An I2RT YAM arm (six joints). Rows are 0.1 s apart.
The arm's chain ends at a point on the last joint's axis. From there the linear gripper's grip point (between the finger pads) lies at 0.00 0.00 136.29 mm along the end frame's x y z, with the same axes.
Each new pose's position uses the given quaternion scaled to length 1; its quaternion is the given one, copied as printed.
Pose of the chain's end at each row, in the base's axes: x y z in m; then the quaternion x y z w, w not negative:
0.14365, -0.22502, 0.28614, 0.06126, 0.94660, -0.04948, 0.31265
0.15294, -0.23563, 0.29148, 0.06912, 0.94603, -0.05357, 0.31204
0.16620, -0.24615, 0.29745, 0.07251, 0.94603, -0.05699, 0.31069
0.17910, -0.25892, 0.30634, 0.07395, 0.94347, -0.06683, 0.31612
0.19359, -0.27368, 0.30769, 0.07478, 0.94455, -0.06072, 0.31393
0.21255, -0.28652, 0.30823, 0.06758, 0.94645, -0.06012, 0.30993
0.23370, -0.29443, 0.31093, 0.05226, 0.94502, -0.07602, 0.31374
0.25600, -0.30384, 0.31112, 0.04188, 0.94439, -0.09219, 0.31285
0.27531, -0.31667, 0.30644, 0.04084, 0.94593, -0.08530, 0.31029
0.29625, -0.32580, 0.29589, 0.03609, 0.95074, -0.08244, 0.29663
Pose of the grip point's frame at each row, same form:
0.22349, -0.24301, 0.17716, 0.06126, 0.94660, -0.04948, 0.31265
0.23240, -0.25532, 0.18251, 0.06912, 0.94603, -0.05357, 0.31204
0.24519, -0.26699, 0.18836, 0.07251, 0.94603, -0.05699, 0.31069
0.25905, -0.28248, 0.19851, 0.07395, 0.94347, -0.06683, 0.31612
0.27318, -0.29571, 0.19927, 0.07478, 0.94455, -0.06072, 0.31393
0.29140, -0.30774, 0.19911, 0.06758, 0.94645, -0.06012, 0.30993
0.31343, -0.31848, 0.20305, 0.05226, 0.94502, -0.07602, 0.31374
0.33548, -0.33114, 0.20383, 0.04188, 0.94439, -0.09219, 0.31285
0.35437, -0.34212, 0.19838, 0.04084, 0.94593, -0.08530, 0.31029
0.37231, -0.35008, 0.18544, 0.03609, 0.95074, -0.08244, 0.29663

